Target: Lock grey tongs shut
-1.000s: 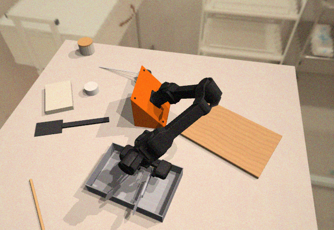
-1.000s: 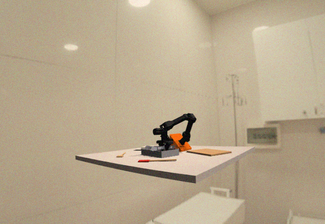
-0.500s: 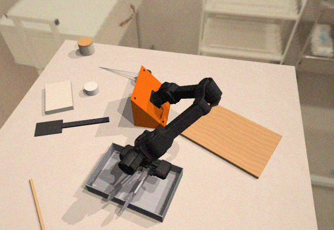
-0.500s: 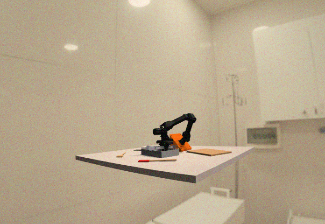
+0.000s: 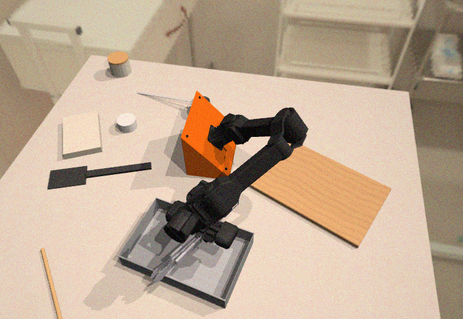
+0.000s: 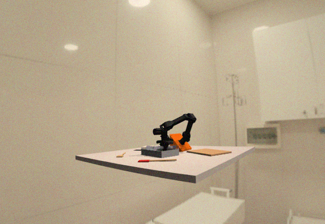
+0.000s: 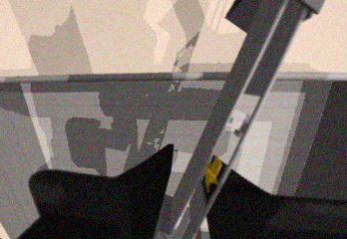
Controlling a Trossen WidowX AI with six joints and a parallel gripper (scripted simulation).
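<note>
My gripper tip is now 4 cm to the left of the grey roasting tin and 3 cm short of it. Round my gripper tip: red-handled tool: 32 cm ahead, 12 cm to the left, 2 cm below; wooden board: 32 cm to the left, 23 cm behind, 2 cm below; black spatula: 39 cm to the right, 21 cm behind, 3 cm below.
</note>
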